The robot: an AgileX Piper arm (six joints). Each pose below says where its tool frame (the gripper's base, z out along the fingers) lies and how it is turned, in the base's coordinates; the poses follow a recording.
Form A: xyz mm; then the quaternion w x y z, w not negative.
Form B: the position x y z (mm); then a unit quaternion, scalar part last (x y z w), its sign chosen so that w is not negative. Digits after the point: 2 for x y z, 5 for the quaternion.
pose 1, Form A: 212.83, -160.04, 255.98, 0.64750, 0.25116, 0.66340, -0.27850
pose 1, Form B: 212.83, -160.04, 255.98, 0.25116, 0.66340, -0.27850, 0.64750
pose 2, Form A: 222.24, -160.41, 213.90, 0.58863, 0.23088, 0.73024, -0.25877
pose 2, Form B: 222.24, -160.41, 213.90, 0.23088, 0.73024, -0.25877, 0.58863
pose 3, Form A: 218.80, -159.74, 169.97, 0.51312, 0.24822, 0.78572, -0.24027
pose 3, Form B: 218.80, -159.74, 169.97, 0.24822, 0.78572, -0.24027, 0.51312
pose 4, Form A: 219.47, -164.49, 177.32, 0.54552, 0.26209, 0.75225, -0.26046
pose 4, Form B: 219.47, -164.49, 177.32, 0.26209, 0.75225, -0.26046, 0.54552
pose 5, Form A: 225.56, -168.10, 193.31, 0.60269, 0.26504, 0.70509, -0.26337
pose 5, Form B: 225.56, -168.10, 193.31, 0.26504, 0.70509, -0.26337, 0.60269
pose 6, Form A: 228.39, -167.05, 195.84, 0.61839, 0.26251, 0.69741, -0.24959
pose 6, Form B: 228.39, -167.05, 195.84, 0.26251, 0.69741, -0.24959, 0.61839
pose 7, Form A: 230.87, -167.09, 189.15, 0.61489, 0.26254, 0.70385, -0.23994
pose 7, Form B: 230.87, -167.09, 189.15, 0.26254, 0.70385, -0.23994, 0.61489
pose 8, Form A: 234.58, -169.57, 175.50, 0.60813, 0.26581, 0.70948, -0.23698
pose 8, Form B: 234.58, -169.57, 175.50, 0.26581, 0.70948, -0.23698, 0.60813
